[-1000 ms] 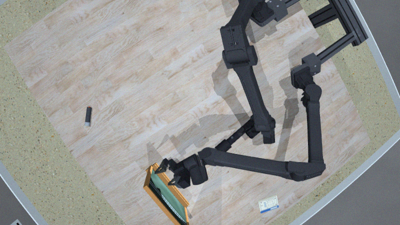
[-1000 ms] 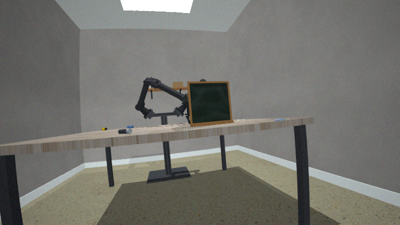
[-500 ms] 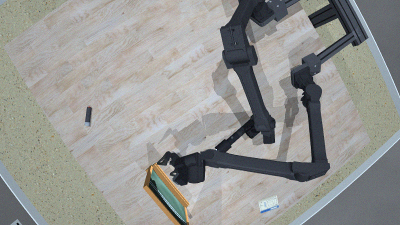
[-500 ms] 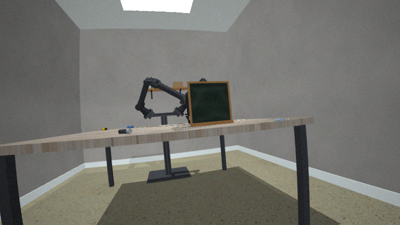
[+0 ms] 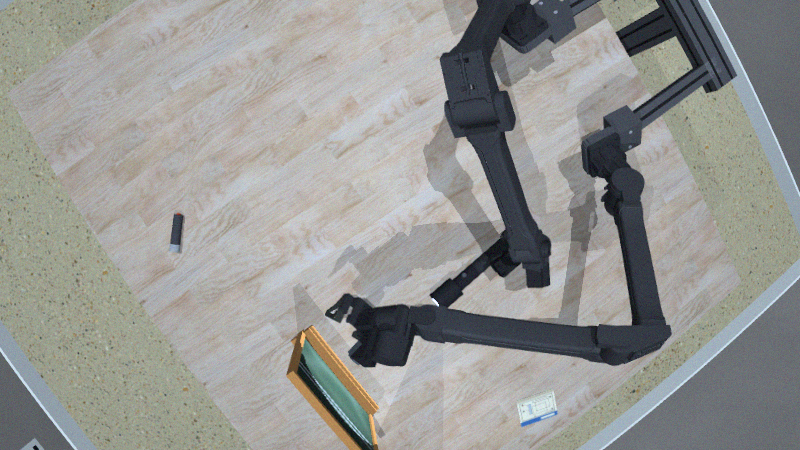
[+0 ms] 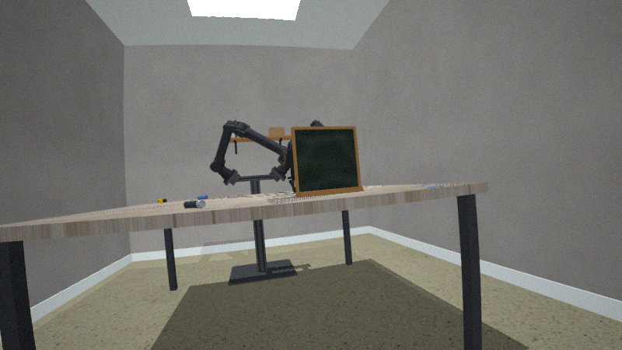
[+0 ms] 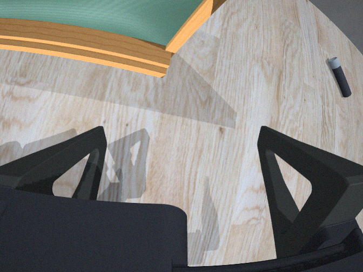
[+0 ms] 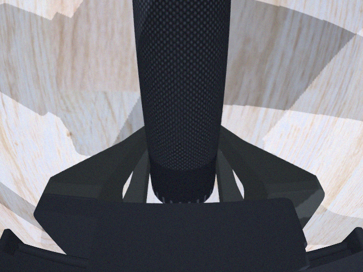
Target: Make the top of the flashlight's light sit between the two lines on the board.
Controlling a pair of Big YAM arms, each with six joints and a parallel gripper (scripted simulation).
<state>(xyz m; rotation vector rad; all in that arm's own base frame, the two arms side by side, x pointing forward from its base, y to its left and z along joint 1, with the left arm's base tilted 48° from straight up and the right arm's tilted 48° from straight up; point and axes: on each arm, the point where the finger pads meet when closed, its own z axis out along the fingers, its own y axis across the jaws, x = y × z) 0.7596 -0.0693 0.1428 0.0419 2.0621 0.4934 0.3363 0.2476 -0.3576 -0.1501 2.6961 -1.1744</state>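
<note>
My left hand is 34 cm past the black flashlight, 12 cm to the right of it and 11 cm above it. Round my left hand: orange-framed green board (12 cm ahead, 14 cm to the left, 2 cm above).
Now: the black flashlight 140 mm ahead of my right hand, 10 mm to the left of it and 10 mm above it. Round my right hand: orange-framed green board: 600 mm ahead, 20 mm to the left, 130 mm above.
</note>
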